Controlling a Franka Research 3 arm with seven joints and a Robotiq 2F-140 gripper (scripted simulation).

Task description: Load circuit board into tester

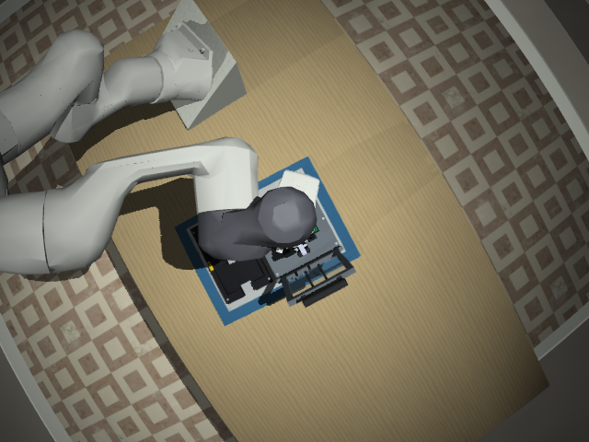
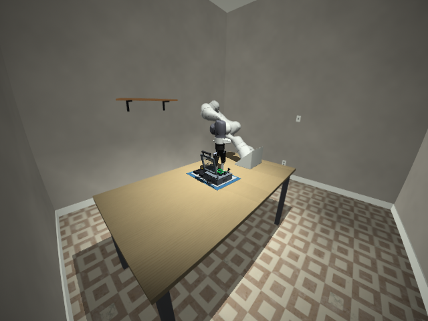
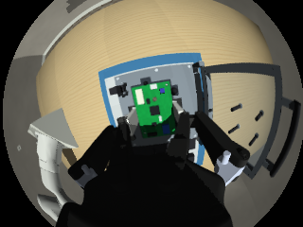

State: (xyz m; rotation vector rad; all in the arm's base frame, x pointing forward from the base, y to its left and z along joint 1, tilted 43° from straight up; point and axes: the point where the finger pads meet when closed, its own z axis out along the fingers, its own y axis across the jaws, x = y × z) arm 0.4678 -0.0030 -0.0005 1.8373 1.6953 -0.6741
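Now: the green circuit board 20 mm below my hand. The rest, counted from my hand: black post: 60 mm behind, 60 mm to the left, 10 mm below; then tester lid: 120 mm ahead, 10 mm to the right, 80 mm above; then black nest: 10 mm ahead, 10 mm to the left, 30 mm below.
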